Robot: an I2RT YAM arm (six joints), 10 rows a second.
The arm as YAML. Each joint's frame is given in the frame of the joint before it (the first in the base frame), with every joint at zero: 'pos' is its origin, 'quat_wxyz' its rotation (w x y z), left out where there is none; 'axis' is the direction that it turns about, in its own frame. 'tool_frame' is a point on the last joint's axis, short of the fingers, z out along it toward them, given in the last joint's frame.
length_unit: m
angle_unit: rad
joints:
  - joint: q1
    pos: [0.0, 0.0, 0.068]
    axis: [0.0, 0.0, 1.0]
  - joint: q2
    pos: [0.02, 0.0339, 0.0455]
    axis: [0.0, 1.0, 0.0]
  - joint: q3
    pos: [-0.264, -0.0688, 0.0]
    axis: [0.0, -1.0, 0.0]
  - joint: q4
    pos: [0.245, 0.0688, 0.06]
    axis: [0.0, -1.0, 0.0]
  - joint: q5
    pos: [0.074, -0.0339, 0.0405]
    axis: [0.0, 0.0, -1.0]
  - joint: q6
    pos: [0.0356, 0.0, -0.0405]
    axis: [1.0, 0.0, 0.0]
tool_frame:
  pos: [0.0, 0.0, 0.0]
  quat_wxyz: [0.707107, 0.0, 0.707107, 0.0]
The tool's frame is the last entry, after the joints.
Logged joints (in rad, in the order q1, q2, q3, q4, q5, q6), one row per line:
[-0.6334, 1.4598, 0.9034, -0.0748, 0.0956, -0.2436]
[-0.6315, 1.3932, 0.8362, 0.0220, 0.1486, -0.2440]
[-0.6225, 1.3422, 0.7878, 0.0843, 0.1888, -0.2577]
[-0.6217, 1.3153, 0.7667, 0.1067, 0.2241, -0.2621]
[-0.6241, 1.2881, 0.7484, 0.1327, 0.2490, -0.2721]
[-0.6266, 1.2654, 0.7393, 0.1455, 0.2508, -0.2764]
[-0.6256, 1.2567, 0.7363, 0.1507, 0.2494, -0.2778]
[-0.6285, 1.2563, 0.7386, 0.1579, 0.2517, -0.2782]
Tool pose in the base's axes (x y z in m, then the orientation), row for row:
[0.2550, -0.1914, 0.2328, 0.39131, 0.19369, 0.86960, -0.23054]
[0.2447, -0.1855, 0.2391, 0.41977, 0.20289, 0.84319, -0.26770]
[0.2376, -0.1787, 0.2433, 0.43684, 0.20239, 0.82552, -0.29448]
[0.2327, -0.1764, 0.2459, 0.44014, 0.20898, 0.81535, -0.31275]
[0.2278, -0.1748, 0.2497, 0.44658, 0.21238, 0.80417, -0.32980]
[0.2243, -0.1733, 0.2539, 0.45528, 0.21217, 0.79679, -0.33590]
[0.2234, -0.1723, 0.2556, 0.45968, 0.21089, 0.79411, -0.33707]
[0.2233, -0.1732, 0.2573, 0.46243, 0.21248, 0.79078, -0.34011]
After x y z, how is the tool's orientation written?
As a quaternion, w x y z.
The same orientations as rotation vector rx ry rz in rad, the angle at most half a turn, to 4 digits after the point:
[0.4920, 2.2088, -0.5856]
[0.5086, 2.1137, -0.6711]
[0.5034, 2.0533, -0.7325]
[0.5190, 2.0250, -0.7767]
[0.5259, 1.9914, -0.8167]
[0.5234, 1.9654, -0.8286]
[0.5192, 1.9550, -0.8298]
[0.5225, 1.9444, -0.8363]

